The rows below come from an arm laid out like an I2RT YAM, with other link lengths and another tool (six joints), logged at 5 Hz.
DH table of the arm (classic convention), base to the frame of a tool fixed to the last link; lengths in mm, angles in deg. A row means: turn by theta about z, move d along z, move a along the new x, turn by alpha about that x. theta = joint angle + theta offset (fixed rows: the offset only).
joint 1: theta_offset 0, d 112.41, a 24.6, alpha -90
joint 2: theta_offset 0, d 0, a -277.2, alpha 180
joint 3: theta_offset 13.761, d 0, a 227.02, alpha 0
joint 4: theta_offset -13.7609, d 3.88, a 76.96, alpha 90
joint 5: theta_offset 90, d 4.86, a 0, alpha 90
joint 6: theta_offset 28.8, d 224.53, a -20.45, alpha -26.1
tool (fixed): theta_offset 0, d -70.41, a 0, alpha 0
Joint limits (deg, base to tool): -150..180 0..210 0..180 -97..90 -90..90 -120..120
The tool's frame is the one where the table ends.
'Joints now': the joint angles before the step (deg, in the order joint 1, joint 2, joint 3, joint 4, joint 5, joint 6). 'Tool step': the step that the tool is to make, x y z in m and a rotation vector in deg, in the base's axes. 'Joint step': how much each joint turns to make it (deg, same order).
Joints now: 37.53, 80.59, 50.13, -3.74, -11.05, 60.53
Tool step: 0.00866, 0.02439, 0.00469, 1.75, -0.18, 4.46
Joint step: 0.19, 4.31, 3.73, 1.48, -4.26, -1.35
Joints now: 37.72, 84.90, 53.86, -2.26, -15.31, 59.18
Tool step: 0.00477, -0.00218, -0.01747, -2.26, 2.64, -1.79
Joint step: 0.03, 2.35, 0.78, -1.66, 1.59, 0.93
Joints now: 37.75, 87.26, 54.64, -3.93, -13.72, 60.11
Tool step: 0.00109, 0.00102, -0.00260, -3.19, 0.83, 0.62
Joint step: 0.31, 1.21, 3.06, -4.88, 0.99, -1.82
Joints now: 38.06, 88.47, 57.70, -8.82, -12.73, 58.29
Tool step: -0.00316, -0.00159, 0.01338, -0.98, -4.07, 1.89
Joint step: 0.17, -2.17, -0.60, 0.23, 0.71, -3.72
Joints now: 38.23, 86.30, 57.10, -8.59, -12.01, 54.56
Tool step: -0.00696, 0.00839, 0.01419, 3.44, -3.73, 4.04
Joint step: 0.00, -1.90, -2.66, 5.32, -3.51, -2.08
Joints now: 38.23, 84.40, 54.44, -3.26, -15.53, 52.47
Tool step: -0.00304, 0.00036, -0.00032, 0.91, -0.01, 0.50
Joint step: 0.00, -0.51, -1.17, 1.32, -0.80, 0.34
